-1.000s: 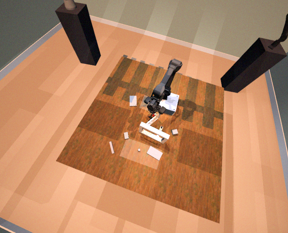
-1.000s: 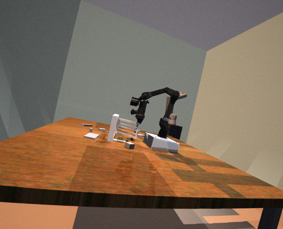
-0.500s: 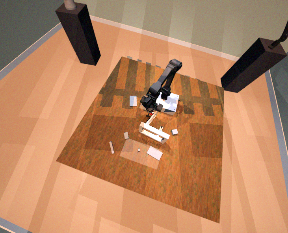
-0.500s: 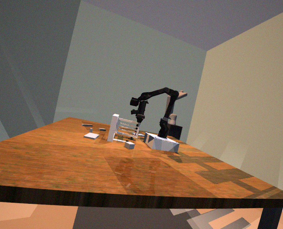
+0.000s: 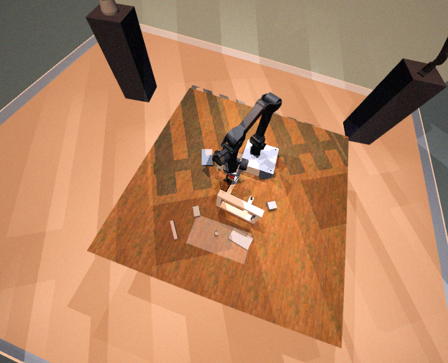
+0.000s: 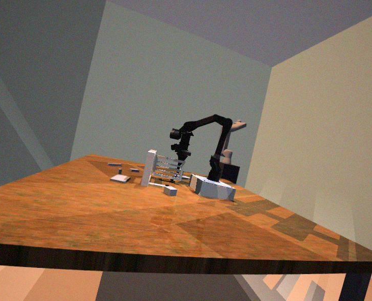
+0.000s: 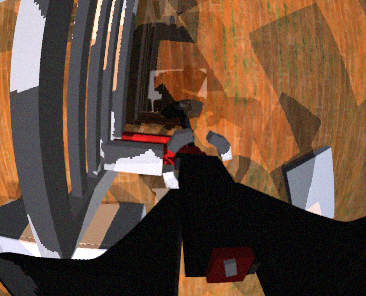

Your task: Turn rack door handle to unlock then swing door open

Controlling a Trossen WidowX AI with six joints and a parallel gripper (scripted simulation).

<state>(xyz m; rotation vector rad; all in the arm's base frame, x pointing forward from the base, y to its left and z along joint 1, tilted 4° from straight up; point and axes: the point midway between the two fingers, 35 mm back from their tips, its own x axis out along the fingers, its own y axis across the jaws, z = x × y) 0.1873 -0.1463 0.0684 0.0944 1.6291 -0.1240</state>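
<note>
Right now the door handle is 10 mm ahead of my gripper tip and 20 mm below it. From my gripper tip the other things lie so: thin bar (380 mm ahead, 230 mm to the right, 110 mm below).
</note>
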